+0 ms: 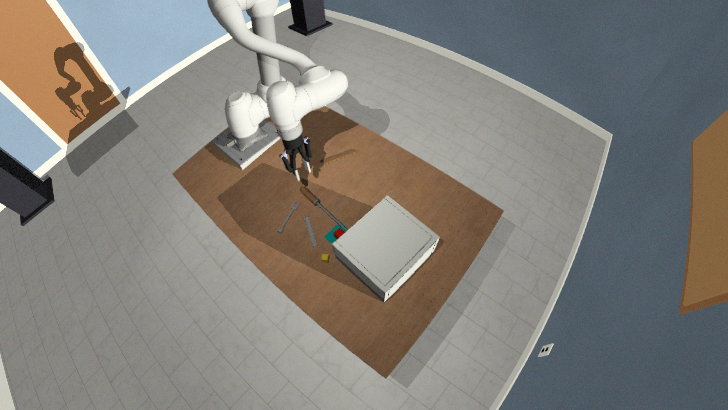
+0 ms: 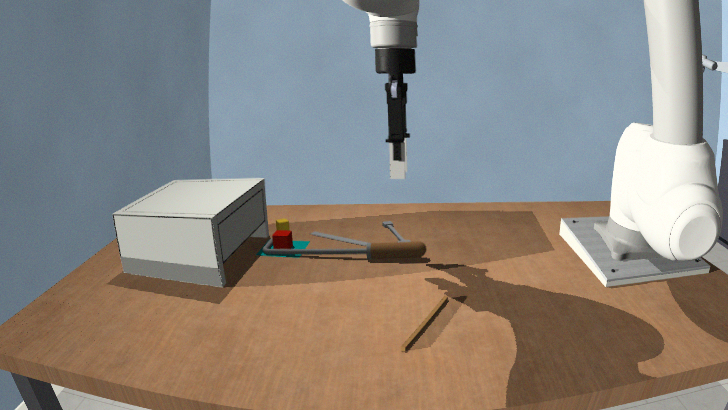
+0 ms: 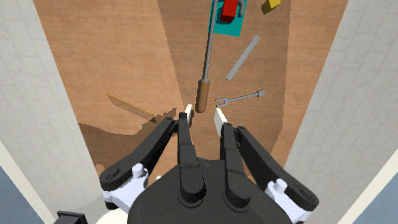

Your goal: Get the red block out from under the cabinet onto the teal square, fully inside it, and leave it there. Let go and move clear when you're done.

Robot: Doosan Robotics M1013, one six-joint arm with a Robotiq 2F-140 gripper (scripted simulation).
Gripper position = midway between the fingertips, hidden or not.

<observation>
In view: my gripper (image 2: 399,174).
My gripper also shows in image 3 (image 3: 203,112).
</observation>
